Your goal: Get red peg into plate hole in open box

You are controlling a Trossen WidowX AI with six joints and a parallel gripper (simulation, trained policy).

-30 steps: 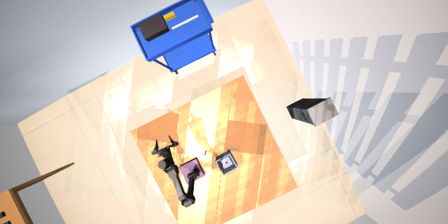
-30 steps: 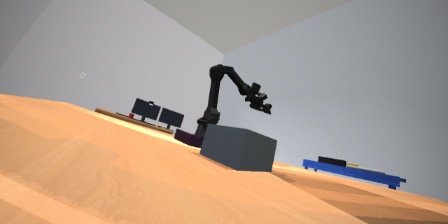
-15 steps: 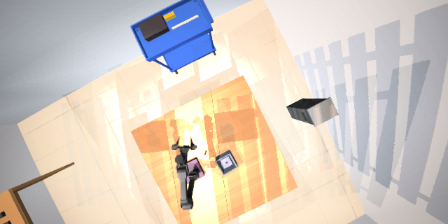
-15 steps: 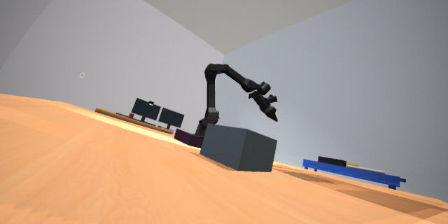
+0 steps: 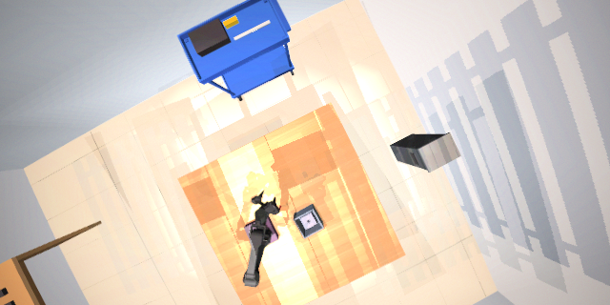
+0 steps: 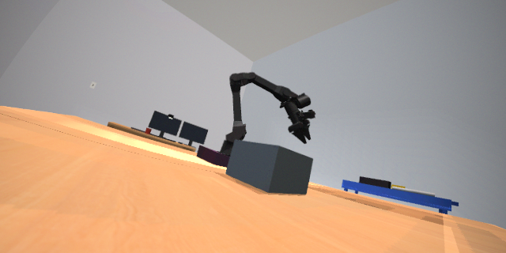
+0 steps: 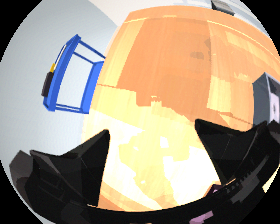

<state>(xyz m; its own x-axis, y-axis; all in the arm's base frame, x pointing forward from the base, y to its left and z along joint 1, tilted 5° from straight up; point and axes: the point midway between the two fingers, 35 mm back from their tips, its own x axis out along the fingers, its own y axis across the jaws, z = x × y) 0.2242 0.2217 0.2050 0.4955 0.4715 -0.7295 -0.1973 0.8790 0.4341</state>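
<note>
My gripper tip is 16 cm to the left of the red peg, 16 cm above it and 7 cm past it. Also, from my gripper tip: grey box: 35 cm to the right, 17 cm below, 5 cm ahead; pale plate: 35 cm to the right, 15 cm below, 5 cm ahead.
</note>
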